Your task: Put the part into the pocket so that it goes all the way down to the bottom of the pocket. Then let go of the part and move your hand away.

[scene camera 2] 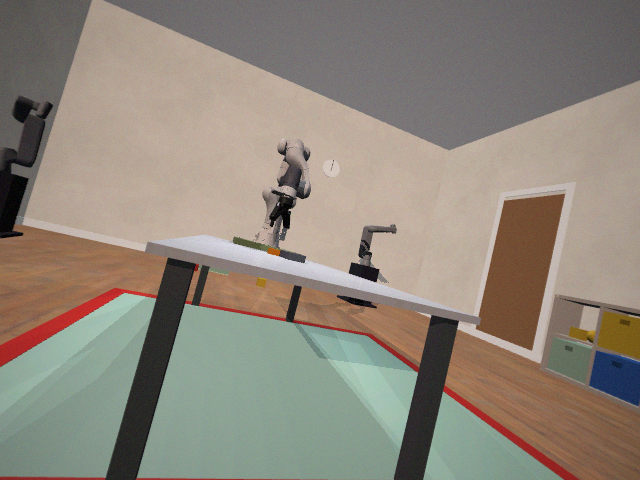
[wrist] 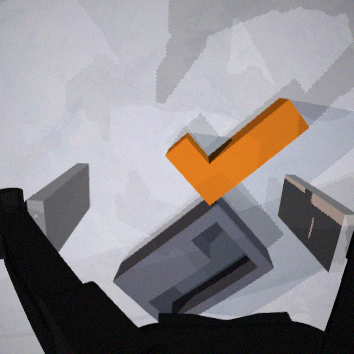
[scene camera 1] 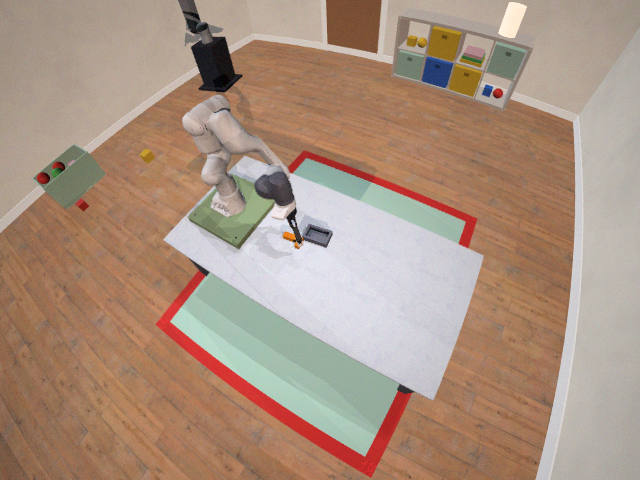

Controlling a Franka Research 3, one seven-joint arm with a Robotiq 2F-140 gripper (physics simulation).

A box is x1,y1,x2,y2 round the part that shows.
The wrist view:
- gripper: [0,163,353,353]
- orange L-shaped block: [165,98,308,204], on the table
